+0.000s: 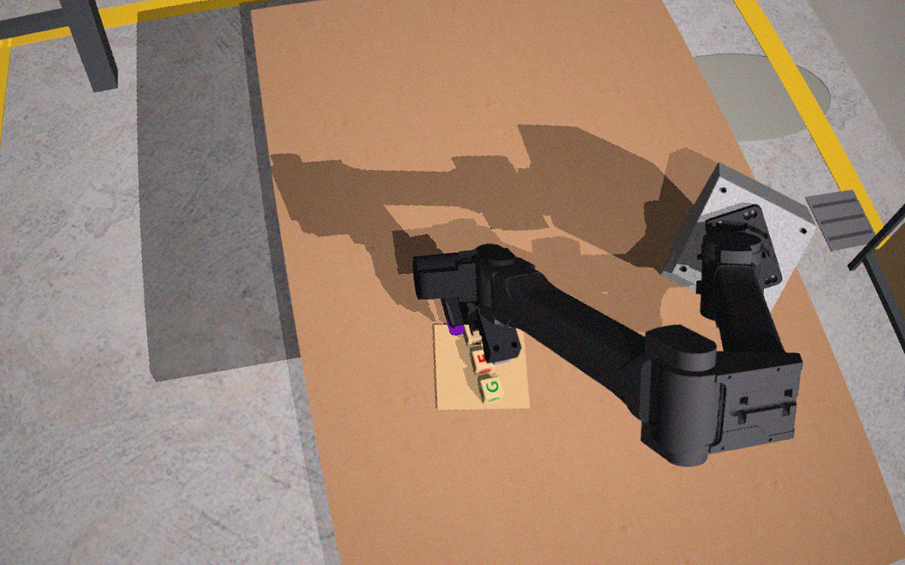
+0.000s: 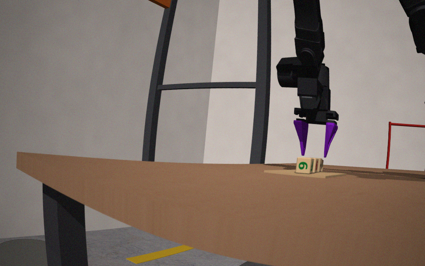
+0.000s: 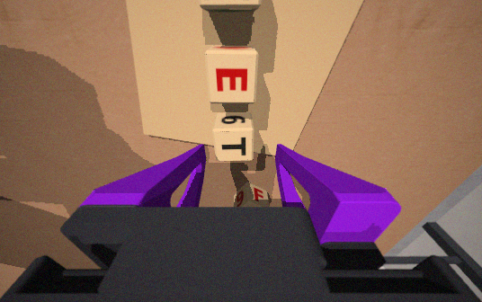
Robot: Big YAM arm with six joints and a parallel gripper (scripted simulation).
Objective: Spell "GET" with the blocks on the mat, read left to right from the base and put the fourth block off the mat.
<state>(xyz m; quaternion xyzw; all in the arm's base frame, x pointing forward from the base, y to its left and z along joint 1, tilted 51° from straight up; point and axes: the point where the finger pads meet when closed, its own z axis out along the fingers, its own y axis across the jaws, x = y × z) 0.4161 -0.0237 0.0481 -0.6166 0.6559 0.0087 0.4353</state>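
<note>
The E block is 1 cm behind my hand, 5 cm to the left of it and 3 cm below it. Round my hand: G block: 2 cm behind, 10 cm to the left, 3 cm below; then square mat: 1 cm behind, 5 cm to the left, 4 cm below.
</note>
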